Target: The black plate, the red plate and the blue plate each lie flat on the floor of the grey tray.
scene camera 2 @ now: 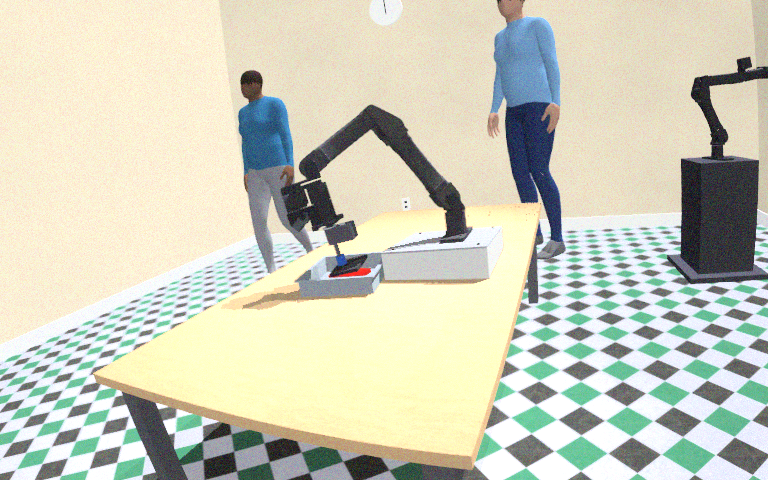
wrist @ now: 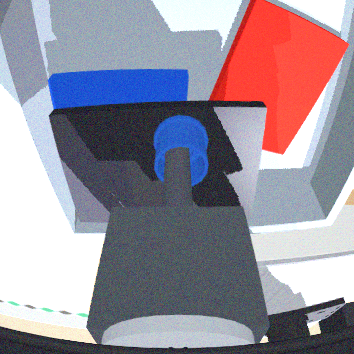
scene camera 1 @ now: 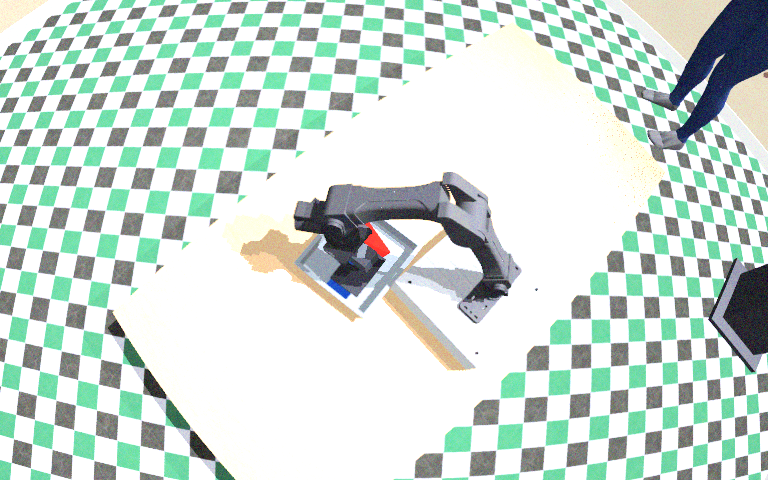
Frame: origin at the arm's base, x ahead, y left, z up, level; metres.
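Seen in the pictures: hand, tool point: [scene camera 2: 343, 267] [wrist: 176, 128]; arm's base, link origin: [scene camera 2: 457, 236] [wrist: 283, 317] [scene camera 1: 491, 288].
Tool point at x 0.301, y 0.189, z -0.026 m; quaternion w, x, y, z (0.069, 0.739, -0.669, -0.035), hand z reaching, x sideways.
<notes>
Pixels of each thing's top centre, then the offset from my tool point to it. Level surfaces: height alone.
- grey tray, top centre: [wrist: 215, 127] [scene camera 1: 358, 254] [scene camera 2: 345, 265] 0.022 m right, 0.003 m ahead, 0.001 m up
- black plate, top centre: [wrist: 158, 183] [scene camera 1: 358, 267] [scene camera 2: 348, 261] 0.009 m left, 0.024 m back, 0.022 m up
- blue plate, top centre: [wrist: 118, 115] [scene camera 1: 347, 279] 0.038 m left, 0.017 m back, 0.036 m down
- red plate, top centre: [wrist: 274, 87] [scene camera 1: 366, 242] [scene camera 2: 349, 272] 0.068 m right, 0.017 m ahead, 0.036 m down
- wooden table, surface height: 0.049 m down
The grey tray [scene camera 1: 406, 242] [scene camera 2: 337, 288] [wrist: 326, 168] stands on the table beside the arm's base. My suction cup [wrist: 180, 151] [scene camera 2: 340, 258] presses on the black plate [wrist: 116, 133] [scene camera 2: 351, 265] [scene camera 1: 353, 277] and holds it low inside the tray, over the tray floor. The blue plate [wrist: 116, 88] [scene camera 1: 337, 289] lies on the tray floor, partly hidden under the black plate. The red plate [wrist: 281, 77] [scene camera 1: 377, 241] [scene camera 2: 356, 271] lies in the tray beside them. In scene camera 1 the arm hides the cup.
The arm's white base box [scene camera 2: 435, 260] stands right next to the tray. The wooden table [scene camera 2: 353, 361] stretches toward the camera. Two people stand beyond the table, one on the left [scene camera 2: 265, 144] and one at the far end [scene camera 2: 524, 77].
</notes>
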